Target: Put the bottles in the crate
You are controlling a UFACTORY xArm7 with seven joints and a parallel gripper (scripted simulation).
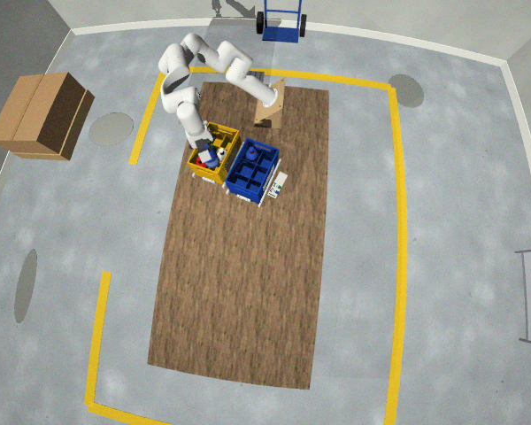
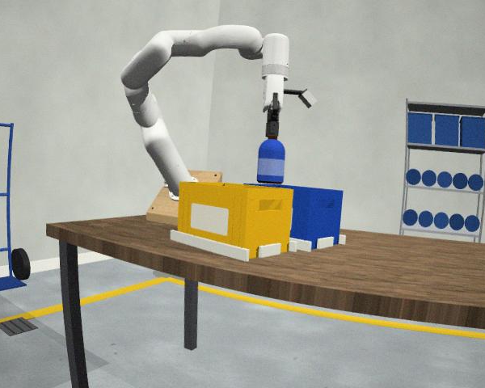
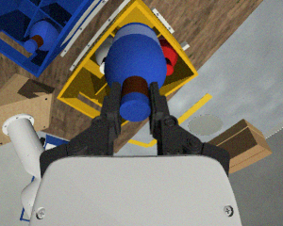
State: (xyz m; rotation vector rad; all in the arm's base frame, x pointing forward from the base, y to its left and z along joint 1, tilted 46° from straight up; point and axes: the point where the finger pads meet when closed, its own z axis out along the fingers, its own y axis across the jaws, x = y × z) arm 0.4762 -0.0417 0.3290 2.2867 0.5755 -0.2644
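Now: hand 7 cm above the blue-label bottle. The rest, counted from my hand: white-label bottle: 8 cm behind, 3 cm to the left, 25 cm below; red-label bottle: 2 cm behind, 9 cm to the right, 25 cm below; yellow crate: 10 cm behind, 2 cm to the right, 25 cm below.
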